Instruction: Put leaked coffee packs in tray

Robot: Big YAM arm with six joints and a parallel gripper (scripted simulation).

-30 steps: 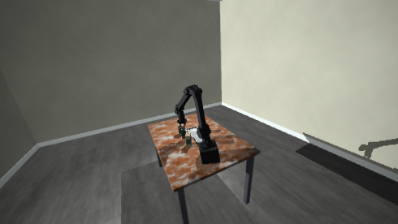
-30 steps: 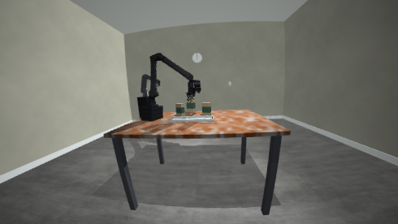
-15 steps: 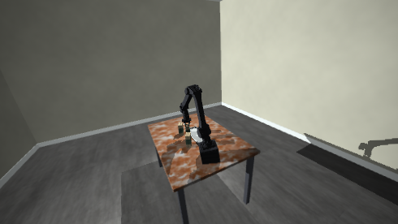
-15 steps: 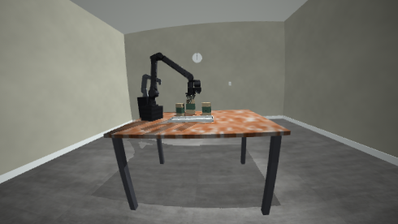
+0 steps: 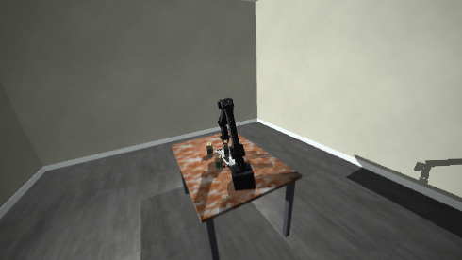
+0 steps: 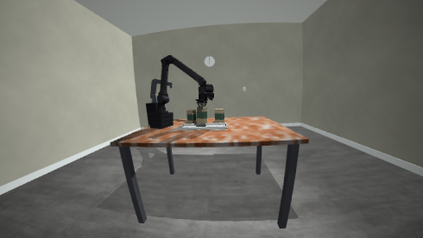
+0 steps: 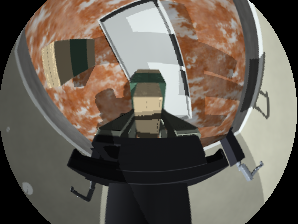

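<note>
The white tray is 1 cm ahead of my hand, 3 cm to the right of it and 15 cm below it.
</note>
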